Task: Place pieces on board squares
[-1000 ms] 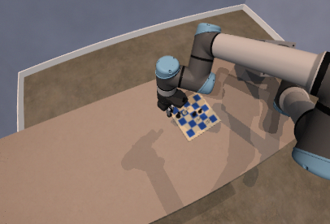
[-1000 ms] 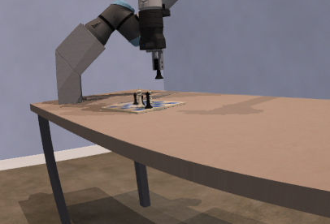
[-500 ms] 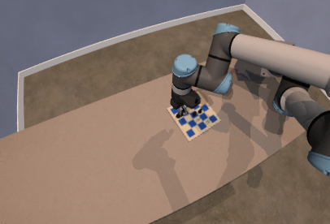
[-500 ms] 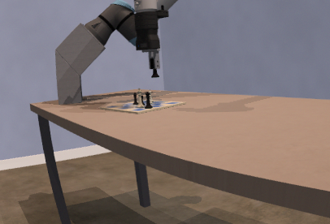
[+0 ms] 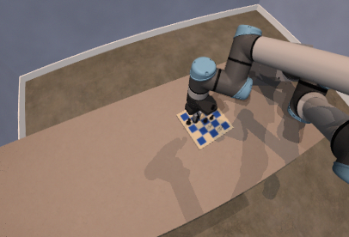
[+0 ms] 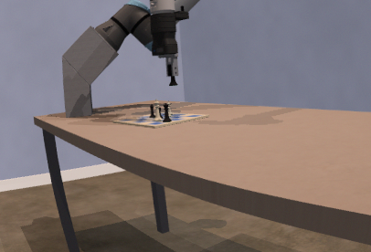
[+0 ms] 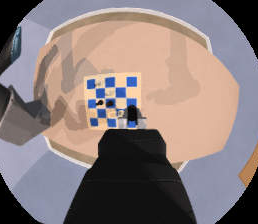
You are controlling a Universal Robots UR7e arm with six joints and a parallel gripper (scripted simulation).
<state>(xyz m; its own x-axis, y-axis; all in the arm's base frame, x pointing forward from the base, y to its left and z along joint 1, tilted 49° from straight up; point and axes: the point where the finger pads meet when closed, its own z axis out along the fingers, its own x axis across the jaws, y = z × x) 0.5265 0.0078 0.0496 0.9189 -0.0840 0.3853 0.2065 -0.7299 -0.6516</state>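
My hand is 110 mm above the white king, 40 mm to the left of it and 30 mm past it. From my hand the other things lie so: black king 10 mm below; chessboard 150 mm below, 70 mm behind, 20 mm to the right; white bishop 130 mm behind, 120 mm below, 50 mm to the left.
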